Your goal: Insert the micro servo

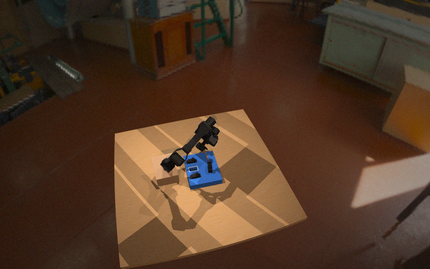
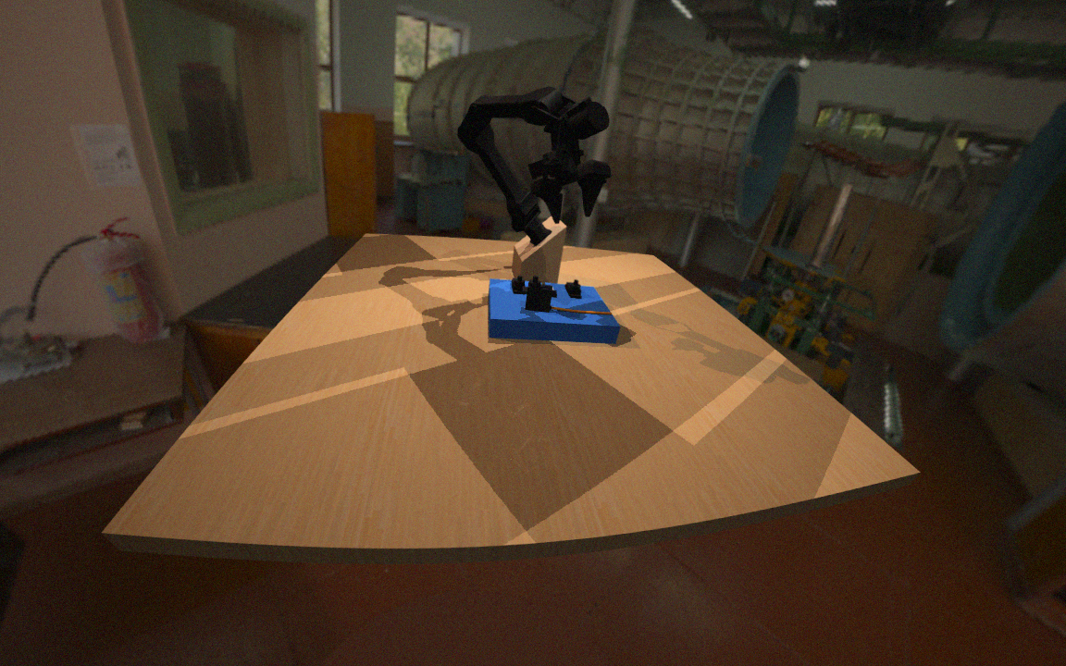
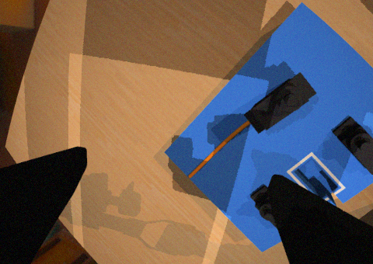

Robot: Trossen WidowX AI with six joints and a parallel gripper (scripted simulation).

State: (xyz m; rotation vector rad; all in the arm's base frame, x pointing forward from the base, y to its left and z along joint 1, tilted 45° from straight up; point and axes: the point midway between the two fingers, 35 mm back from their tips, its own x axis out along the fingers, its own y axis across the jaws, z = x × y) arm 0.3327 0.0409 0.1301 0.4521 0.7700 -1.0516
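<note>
Now: gripper tip 40 mm past the blue deck and 250 mm above it.
</note>
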